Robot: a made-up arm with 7 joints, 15 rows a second.
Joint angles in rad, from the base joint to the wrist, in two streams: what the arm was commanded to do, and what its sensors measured. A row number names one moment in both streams.
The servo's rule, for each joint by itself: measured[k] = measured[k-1] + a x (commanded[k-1-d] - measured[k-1]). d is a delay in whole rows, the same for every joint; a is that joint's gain. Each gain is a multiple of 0.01, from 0.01 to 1. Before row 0 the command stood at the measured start. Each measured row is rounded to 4 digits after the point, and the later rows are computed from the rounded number. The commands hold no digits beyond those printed.
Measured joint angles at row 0:
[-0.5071, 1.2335, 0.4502, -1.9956, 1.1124, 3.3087, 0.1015]
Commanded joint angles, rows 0 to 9:
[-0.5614, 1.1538, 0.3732, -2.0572, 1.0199, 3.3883, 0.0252]
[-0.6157, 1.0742, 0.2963, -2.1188, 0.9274, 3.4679, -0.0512]
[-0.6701, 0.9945, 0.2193, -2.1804, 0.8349, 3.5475, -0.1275]
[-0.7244, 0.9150, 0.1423, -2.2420, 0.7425, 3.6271, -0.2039]
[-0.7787, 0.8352, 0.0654, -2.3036, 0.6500, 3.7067, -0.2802]
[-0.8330, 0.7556, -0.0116, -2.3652, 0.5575, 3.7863, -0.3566]
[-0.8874, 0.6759, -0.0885, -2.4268, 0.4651, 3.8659, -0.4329]
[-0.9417, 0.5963, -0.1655, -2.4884, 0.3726, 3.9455, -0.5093]
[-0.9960, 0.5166, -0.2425, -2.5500, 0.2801, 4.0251, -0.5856]
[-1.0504, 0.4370, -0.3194, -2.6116, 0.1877, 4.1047, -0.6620]
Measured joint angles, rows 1 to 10:
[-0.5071, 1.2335, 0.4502, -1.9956, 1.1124, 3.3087, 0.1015]
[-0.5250, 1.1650, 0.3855, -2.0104, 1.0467, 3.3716, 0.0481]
[-0.5549, 1.0869, 0.3106, -2.0364, 0.9620, 3.4477, -0.0214]
[-0.5929, 1.0074, 0.2339, -2.0710, 0.8718, 3.5265, -0.0957]
[-0.6363, 0.9279, 0.1570, -2.1120, 0.7800, 3.6060, -0.1714]
[-0.6833, 0.8482, 0.0801, -2.1580, 0.6877, 3.6856, -0.2476]
[-0.7327, 0.7686, 0.0031, -2.2077, 0.5953, 3.7652, -0.3239]
[-0.7838, 0.6889, -0.0738, -2.2603, 0.5029, 3.8448, -0.4002]
[-0.8359, 0.6093, -0.1508, -2.3150, 0.4104, 3.9244, -0.4766]
[-0.8887, 0.5296, -0.2278, -2.3714, 0.3179, 4.0040, -0.5529]
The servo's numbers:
d 1
a 0.33 0.86 0.84 0.24 0.71 0.79 0.70

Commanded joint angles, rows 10 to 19:
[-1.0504, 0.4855, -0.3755, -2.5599, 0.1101, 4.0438, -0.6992]
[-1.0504, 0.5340, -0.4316, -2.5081, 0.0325, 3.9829, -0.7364]
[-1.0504, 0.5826, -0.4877, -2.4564, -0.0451, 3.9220, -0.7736]
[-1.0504, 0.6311, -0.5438, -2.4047, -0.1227, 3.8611, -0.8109]
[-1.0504, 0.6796, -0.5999, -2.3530, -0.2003, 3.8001, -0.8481]
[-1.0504, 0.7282, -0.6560, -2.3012, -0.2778, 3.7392, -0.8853]
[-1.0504, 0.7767, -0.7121, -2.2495, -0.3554, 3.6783, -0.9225]
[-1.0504, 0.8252, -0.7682, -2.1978, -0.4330, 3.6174, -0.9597]
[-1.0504, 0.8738, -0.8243, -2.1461, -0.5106, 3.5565, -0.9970]
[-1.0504, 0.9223, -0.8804, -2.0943, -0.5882, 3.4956, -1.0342]
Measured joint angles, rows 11 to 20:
[-0.9421, 0.4500, -0.3047, -2.4290, 0.2255, 4.0836, -0.6293]
[-0.9778, 0.4805, -0.3642, -2.4604, 0.1436, 4.0522, -0.6782]
[-1.0018, 0.5265, -0.4208, -2.4718, 0.0647, 3.9975, -0.7189]
[-1.0178, 0.5747, -0.4770, -2.4681, -0.0133, 3.9379, -0.7572]
[-1.0286, 0.6232, -0.5331, -2.4529, -0.0910, 3.8772, -0.7948]
[-1.0358, 0.6717, -0.5892, -2.4289, -0.1686, 3.8163, -0.8321]
[-1.0406, 0.7203, -0.6453, -2.3983, -0.2461, 3.7554, -0.8693]
[-1.0438, 0.7688, -0.7014, -2.3626, -0.3237, 3.6945, -0.9065]
[-1.0460, 0.8173, -0.7575, -2.3230, -0.4013, 3.6336, -0.9437]
[-1.0475, 0.8659, -0.8136, -2.2805, -0.4789, 3.5727, -0.9810]

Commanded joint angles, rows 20 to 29:
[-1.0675, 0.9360, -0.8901, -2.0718, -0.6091, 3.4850, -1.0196]
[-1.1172, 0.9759, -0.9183, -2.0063, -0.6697, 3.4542, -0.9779]
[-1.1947, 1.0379, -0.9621, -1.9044, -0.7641, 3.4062, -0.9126]
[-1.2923, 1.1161, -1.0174, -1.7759, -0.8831, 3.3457, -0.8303]
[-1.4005, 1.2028, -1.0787, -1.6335, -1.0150, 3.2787, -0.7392]
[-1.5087, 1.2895, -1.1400, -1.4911, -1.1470, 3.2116, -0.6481]
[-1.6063, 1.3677, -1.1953, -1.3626, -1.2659, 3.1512, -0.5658]
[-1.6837, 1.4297, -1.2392, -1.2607, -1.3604, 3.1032, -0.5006]
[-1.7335, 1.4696, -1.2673, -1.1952, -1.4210, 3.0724, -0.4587]
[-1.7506, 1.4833, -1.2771, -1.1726, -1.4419, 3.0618, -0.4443]
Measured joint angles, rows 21 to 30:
[-1.0485, 0.9144, -0.8697, -2.2358, -0.5565, 3.5118, -1.0182]
[-1.0548, 0.9330, -0.8868, -2.1964, -0.5938, 3.4906, -1.0192]
[-1.0754, 0.9699, -0.9133, -2.1508, -0.6477, 3.4618, -0.9903]
[-1.1148, 1.0284, -0.9543, -2.0917, -0.7303, 3.4179, -0.9359]
[-1.1734, 1.1038, -1.0073, -2.0159, -0.8388, 3.3609, -0.8620]
[-1.2483, 1.1889, -1.0673, -1.9241, -0.9639, 3.2960, -0.7760]
[-1.3342, 1.2754, -1.1284, -1.8202, -1.0939, 3.2293, -0.6865]
[-1.4240, 1.3548, -1.1846, -1.7104, -1.2160, 3.1676, -0.6020]
[-1.5097, 1.4192, -1.2305, -1.6025, -1.3185, 3.1167, -0.5310]
[-1.5836, 1.4625, -1.2614, -1.5047, -1.3913, 3.0817, -0.4804]

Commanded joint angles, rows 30 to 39:
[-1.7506, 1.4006, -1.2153, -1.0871, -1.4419, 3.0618, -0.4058]
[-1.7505, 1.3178, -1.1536, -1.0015, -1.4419, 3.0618, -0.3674]
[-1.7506, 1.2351, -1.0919, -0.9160, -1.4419, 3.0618, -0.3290]
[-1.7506, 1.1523, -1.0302, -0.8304, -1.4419, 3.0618, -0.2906]
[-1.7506, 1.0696, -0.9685, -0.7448, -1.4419, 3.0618, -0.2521]
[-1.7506, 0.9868, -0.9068, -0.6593, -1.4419, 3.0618, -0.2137]
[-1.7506, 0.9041, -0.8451, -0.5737, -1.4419, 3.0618, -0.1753]
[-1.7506, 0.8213, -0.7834, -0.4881, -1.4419, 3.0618, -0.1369]
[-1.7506, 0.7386, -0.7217, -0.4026, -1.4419, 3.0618, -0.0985]
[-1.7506, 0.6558, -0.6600, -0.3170, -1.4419, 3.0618, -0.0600]
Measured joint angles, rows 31 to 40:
[-1.6387, 1.4804, -1.2746, -1.4250, -1.4272, 3.0660, -0.4551]
[-1.6756, 1.4118, -1.2248, -1.3439, -1.4376, 3.0627, -0.4206]
[-1.7003, 1.3310, -1.1650, -1.2617, -1.4407, 3.0620, -0.3834]
[-1.7169, 1.2485, -1.1036, -1.1787, -1.4416, 3.0618, -0.3453]
[-1.7280, 1.1658, -1.0419, -1.0951, -1.4418, 3.0618, -0.3070]
[-1.7355, 1.0831, -0.9802, -1.0110, -1.4419, 3.0618, -0.2686]
[-1.7405, 1.0003, -0.9185, -0.9266, -1.4419, 3.0618, -0.2302]
[-1.7438, 0.9176, -0.8568, -0.8419, -1.4419, 3.0618, -0.1918]
[-1.7460, 0.8348, -0.7951, -0.7570, -1.4419, 3.0618, -0.1534]
[-1.7475, 0.7521, -0.7334, -0.6719, -1.4419, 3.0618, -0.1150]

